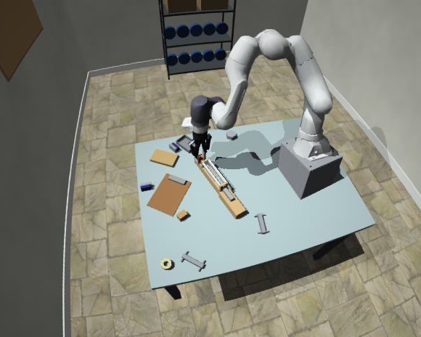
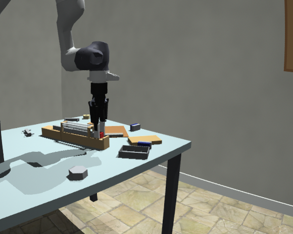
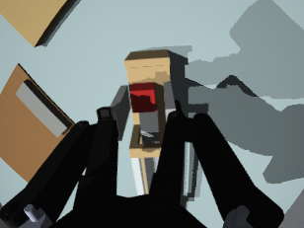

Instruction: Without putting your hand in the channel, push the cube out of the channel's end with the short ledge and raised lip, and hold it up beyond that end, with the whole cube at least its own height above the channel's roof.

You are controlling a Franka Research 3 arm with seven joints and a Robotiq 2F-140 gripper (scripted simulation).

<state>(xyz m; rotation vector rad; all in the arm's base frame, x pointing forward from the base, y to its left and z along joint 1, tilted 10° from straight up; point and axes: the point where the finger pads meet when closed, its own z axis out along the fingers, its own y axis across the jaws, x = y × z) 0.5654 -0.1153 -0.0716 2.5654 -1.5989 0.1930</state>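
My hand is 30 mm above the red cube. The rest, counted from my hand: wooden channel 120 mm to the left, 60 mm behind, 30 mm below; tan board 210 mm ahead, 70 mm to the right, 70 mm below; grey tray 170 mm to the right, 80 mm below, 70 mm ahead.
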